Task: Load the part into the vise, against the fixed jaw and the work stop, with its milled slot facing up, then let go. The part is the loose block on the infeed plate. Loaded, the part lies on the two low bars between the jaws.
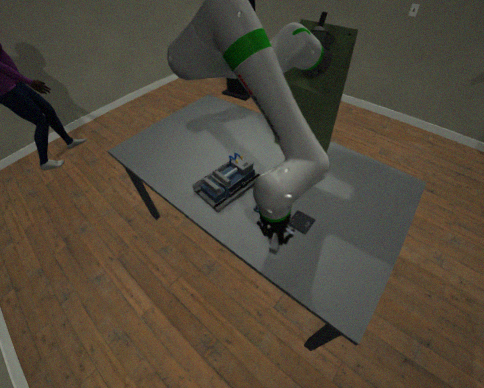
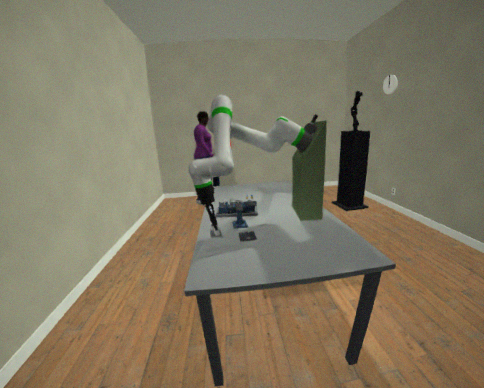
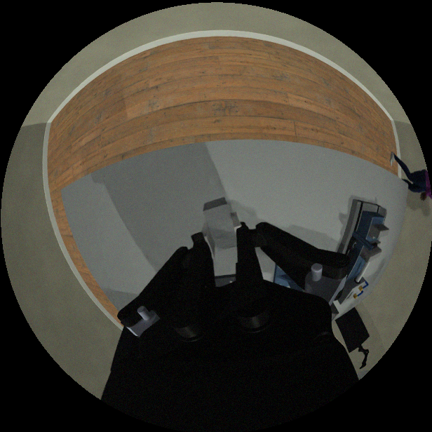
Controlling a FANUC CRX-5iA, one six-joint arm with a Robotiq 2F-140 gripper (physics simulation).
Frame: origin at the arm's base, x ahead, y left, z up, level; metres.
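Seen in the pictures: gripper, fingertip midpoint: (image 1: 276, 244) (image 2: 217, 233); arm's base, origin of the base link: (image 1: 315, 60) (image 2: 307, 142).
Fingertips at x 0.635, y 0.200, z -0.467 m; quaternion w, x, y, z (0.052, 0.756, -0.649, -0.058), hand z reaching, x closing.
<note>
Pixels of each thing's top centre, then the offset from my fingertips to it. Level surfaces: height alone.
- part, middle of its top: (image 1: 275, 242) dx +0.007, dy +0.001, dz +0.028 m
- grey vise, middle of its top: (image 1: 226, 171) (image 2: 236, 199) dx -0.168, dy -0.376, dz +0.071 m
- dark square plate, middle of its top: (image 1: 301, 221) (image 2: 247, 235) dx -0.169, dy +0.030, dz -0.020 m
- table, its level: dz -0.028 m
My gripper (image 1: 275, 238) (image 2: 214, 228) (image 3: 222, 225) points down near the table's long edge and is shut on a light grey block, the part (image 1: 273, 245) (image 2: 216, 233) (image 3: 218, 215). The part sits between the fingertips, low over the table; whether it touches the table is unclear. Its milled slot cannot be made out. The blue and grey vise (image 1: 228, 191) (image 2: 225, 207) (image 3: 369, 219) stands on its tray, apart from the gripper; at this size its jaws, low bars and work stop are hard to tell apart. A dark square plate (image 1: 302, 222) (image 2: 247, 236), likely the infeed plate, lies beside the gripper.
A small blue stand (image 2: 240, 220) stands between the vise and the dark plate. A tall green panel (image 1: 320, 107) (image 2: 308, 175) rises by the arm's base. A person (image 1: 22, 97) (image 2: 203, 142) stands beyond the table (image 1: 372, 200) (image 2: 280, 265).
</note>
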